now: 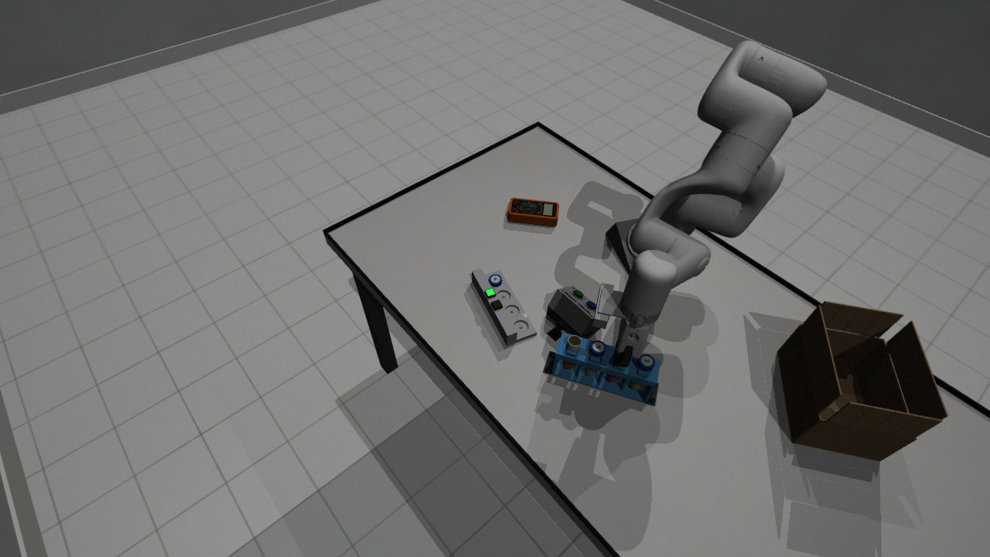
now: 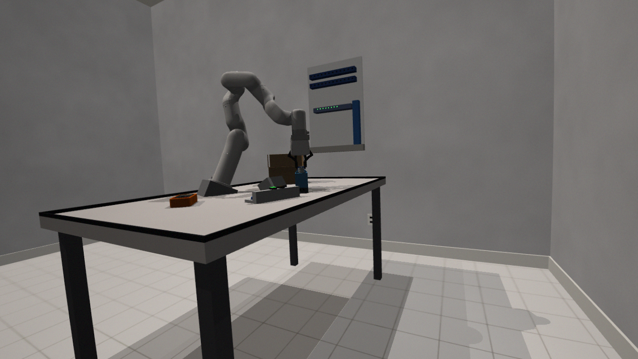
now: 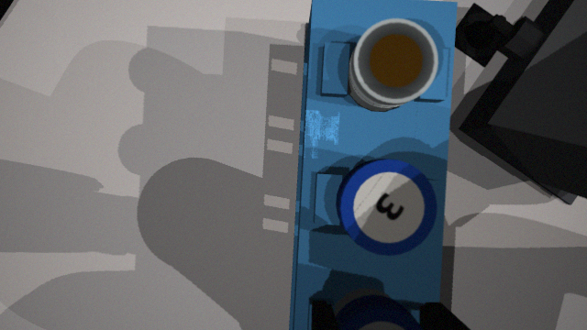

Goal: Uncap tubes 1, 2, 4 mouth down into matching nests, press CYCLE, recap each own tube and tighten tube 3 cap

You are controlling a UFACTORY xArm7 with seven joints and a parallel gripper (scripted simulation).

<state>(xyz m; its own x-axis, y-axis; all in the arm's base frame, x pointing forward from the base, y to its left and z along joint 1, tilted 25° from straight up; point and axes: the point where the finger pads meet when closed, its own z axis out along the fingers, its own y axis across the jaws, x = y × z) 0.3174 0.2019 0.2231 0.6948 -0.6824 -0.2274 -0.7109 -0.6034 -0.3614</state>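
The cap 2 lies 10 mm below my hand. The rest, counted from my hand: cap 3 (40 mm to the right, 30 mm ahead, 20 mm below); then blue key (170 mm to the right, 60 mm below, 50 mm behind); then cap 1 (40 mm to the left, 40 mm behind, 20 mm below).
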